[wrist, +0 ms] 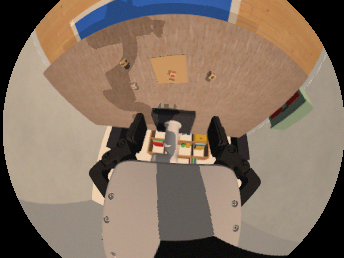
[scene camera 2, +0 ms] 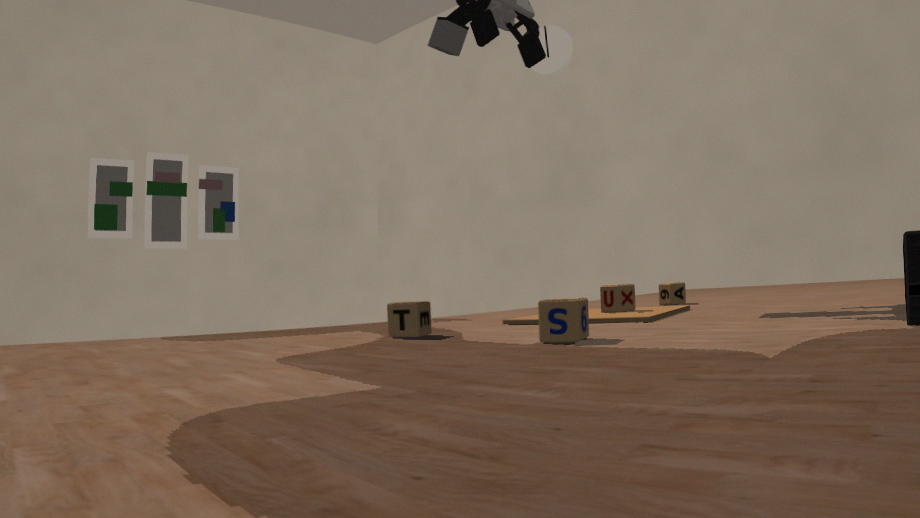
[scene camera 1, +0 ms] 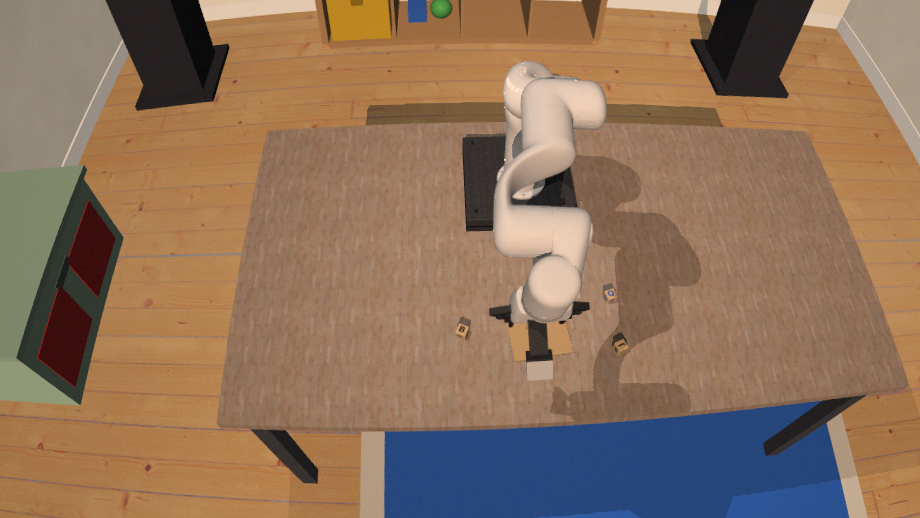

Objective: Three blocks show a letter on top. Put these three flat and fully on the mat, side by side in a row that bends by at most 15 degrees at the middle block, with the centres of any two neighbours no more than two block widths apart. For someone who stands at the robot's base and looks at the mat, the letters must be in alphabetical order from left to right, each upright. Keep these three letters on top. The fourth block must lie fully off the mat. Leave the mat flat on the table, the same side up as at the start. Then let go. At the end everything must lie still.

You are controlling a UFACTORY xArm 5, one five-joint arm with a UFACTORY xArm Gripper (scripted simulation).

In view: the gripper point(scene camera 2: 513, 51) and a tan mat point(scene camera 2: 641, 314).
The tan mat shows as well in the wrist view point(wrist: 162, 66) and in scene camera 1 point(scene camera 1: 559, 341). The gripper shows as well in the wrist view point(wrist: 177, 122) and in scene camera 1 point(scene camera 1: 535, 317).
